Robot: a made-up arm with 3 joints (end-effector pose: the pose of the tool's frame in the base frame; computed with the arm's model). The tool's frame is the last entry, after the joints.
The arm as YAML. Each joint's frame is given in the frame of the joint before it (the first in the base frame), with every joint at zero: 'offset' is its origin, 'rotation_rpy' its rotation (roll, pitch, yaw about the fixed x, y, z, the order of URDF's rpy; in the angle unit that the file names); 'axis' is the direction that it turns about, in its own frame. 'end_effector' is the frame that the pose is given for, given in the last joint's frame.
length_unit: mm
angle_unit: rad
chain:
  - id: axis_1
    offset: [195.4, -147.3, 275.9]
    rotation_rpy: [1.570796, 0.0, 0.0]
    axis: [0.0, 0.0, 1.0]
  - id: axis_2
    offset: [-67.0, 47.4, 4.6]
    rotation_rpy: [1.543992, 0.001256, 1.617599]
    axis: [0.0, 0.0, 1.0]
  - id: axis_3
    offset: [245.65, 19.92, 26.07]
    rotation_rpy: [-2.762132, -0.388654, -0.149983]
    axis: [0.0, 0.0, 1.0]
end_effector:
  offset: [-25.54, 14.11, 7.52]
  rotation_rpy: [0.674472, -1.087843, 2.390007]
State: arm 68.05 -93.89 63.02
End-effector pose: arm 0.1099 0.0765 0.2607 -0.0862 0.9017 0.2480 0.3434
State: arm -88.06 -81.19 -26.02
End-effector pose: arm 0.2789 0.0782 0.3363 -0.6071 -0.4415 -0.6173 0.2355
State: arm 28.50 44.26 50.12
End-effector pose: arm 0.0507 -0.3339 0.4056 0.4219 -0.0326 -0.9001 0.1035
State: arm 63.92 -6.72 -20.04
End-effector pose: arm -0.0856 -0.1289 0.3329 -0.4844 -0.1181 0.8668 0.0075
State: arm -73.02 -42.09 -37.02
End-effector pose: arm 0.3899 0.0083 0.4032 0.6243 0.1567 0.7609 0.0820
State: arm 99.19 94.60 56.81
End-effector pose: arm 0.2127 -0.3735 0.2222 0.8464 0.2054 -0.3896 0.2995
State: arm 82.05 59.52 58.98
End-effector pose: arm 0.0597 -0.3666 0.2328 0.8105 -0.0241 -0.5748 0.1098
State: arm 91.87 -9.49 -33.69
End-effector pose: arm -0.0827 -0.1126 0.1956 0.6472 0.2063 -0.7324 0.0464
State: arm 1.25 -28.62 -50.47
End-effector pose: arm 0.1238 -0.0317 0.5340 0.0727 -0.1451 0.9679 0.1917
